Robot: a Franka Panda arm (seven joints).
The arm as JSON. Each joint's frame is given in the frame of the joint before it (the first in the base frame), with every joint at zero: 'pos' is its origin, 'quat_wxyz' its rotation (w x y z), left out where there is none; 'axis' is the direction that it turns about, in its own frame. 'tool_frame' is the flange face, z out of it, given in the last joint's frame.
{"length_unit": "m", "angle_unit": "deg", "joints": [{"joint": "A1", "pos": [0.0, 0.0, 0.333], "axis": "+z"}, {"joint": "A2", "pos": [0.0, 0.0, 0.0], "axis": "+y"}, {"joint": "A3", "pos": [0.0, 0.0, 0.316], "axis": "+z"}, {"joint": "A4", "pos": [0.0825, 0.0, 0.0], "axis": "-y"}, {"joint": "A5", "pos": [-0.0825, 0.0, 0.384], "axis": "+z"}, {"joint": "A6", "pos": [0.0, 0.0, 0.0], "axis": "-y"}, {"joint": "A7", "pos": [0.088, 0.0, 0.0], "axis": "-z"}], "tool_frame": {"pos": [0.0, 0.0, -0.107], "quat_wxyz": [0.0, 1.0, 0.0, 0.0]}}
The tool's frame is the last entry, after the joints.
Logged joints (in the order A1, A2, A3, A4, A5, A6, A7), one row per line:
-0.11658 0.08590 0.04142 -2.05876 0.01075 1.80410 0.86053
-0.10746 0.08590 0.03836 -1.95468 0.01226 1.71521 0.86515
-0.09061 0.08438 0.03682 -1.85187 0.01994 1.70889 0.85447
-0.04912 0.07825 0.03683 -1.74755 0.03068 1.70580 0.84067
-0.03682 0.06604 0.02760 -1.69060 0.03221 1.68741 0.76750
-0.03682 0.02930 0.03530 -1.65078 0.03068 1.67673 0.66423
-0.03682 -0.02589 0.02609 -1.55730 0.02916 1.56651 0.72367
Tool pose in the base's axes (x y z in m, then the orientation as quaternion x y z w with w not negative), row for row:
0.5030 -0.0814 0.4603 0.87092 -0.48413 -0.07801 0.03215
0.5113 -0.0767 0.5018 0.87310 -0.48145 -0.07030 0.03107
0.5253 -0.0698 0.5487 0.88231 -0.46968 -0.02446 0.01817
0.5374 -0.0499 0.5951 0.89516 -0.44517 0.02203 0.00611
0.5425 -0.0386 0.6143 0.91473 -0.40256 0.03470 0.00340
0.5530 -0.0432 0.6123 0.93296 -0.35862 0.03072 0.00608
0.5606 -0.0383 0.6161 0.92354 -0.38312 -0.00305 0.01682
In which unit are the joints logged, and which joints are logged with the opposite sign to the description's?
The joints are logged in radians. Opposite sign: A2, A3, A5.
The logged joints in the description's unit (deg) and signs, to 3 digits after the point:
-6.680 -4.922 -2.373 -117.958 -0.616 103.367 49.305
-6.157 -4.922 -2.198 -111.995 -0.702 98.274 49.569
-5.192 -4.835 -2.110 -106.104 -1.142 97.912 48.958
-2.814 -4.483 -2.110 -100.127 -1.758 97.735 48.167
-2.110 -3.784 -1.581 -96.864 -1.845 96.681 43.975
-2.110 -1.679 -2.023 -94.583 -1.758 96.070 38.058
-2.110 1.483 -1.495 -89.227 -1.671 89.754 41.463

